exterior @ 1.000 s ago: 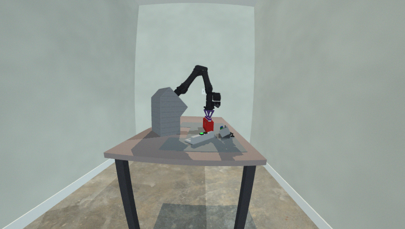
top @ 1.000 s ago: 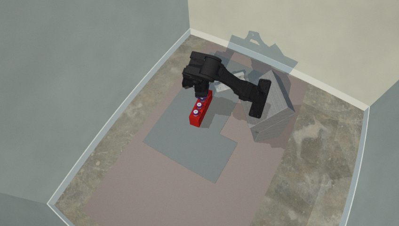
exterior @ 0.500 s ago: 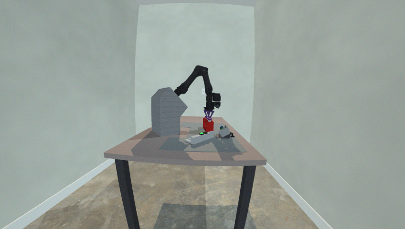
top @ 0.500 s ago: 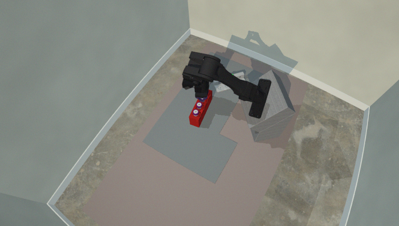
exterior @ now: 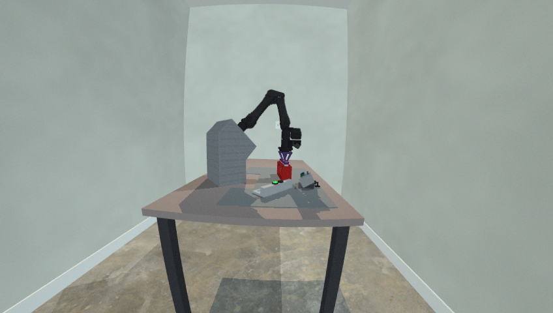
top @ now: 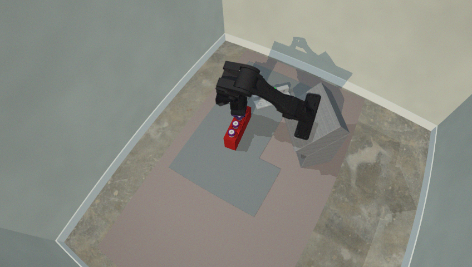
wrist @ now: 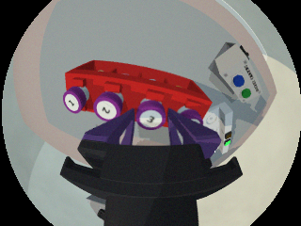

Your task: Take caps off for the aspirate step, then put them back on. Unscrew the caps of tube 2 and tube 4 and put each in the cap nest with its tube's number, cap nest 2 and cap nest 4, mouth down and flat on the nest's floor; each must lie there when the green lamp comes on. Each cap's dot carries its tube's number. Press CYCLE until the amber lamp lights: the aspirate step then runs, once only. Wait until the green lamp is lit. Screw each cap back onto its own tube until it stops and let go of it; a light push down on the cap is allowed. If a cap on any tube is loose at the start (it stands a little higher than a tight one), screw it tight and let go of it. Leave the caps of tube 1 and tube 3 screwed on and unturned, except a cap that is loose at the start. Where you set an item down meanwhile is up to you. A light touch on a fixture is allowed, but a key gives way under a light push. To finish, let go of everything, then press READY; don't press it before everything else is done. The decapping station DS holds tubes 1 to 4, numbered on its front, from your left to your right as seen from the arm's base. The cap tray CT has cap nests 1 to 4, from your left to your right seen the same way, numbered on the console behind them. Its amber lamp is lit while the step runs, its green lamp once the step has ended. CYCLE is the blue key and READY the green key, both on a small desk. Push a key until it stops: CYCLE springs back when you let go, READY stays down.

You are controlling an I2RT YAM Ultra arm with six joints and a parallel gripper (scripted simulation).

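Now: hand 12 cm short of the green ready key, 16 cm to the left of it and 5 cm above it. Also, from my hand: blue cycle key: 12 cm ahead, 12 cm to the right, 5 cm below; key desk: 14 cm ahead, 14 cm to the right, 6 cm below.
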